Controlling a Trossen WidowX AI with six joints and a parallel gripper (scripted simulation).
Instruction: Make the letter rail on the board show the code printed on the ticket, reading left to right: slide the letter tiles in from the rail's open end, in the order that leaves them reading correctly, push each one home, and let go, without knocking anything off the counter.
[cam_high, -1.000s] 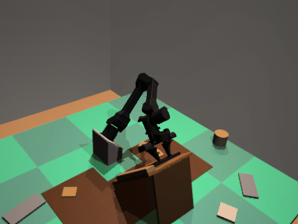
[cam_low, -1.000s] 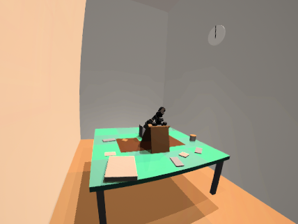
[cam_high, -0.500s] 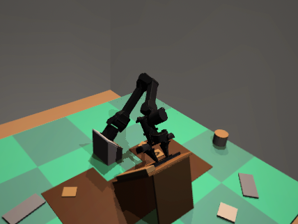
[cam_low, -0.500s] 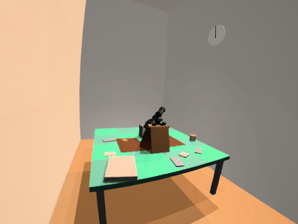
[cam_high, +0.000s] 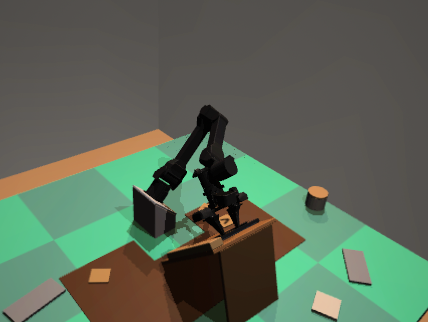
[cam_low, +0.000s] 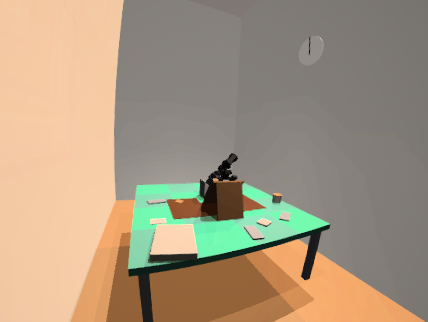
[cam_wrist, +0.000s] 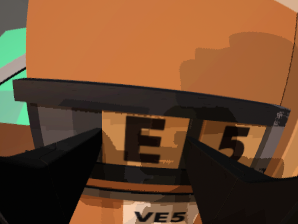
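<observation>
The white ticket lies 7 cm behind my gripper tip, 2 cm to the right of it and 7 cm below it. Round my gripper tip: large beige slab (30 cm ahead, 49 cm to the right, 16 cm below); mat (16 cm behind, 2 cm to the right, 18 cm below).
</observation>
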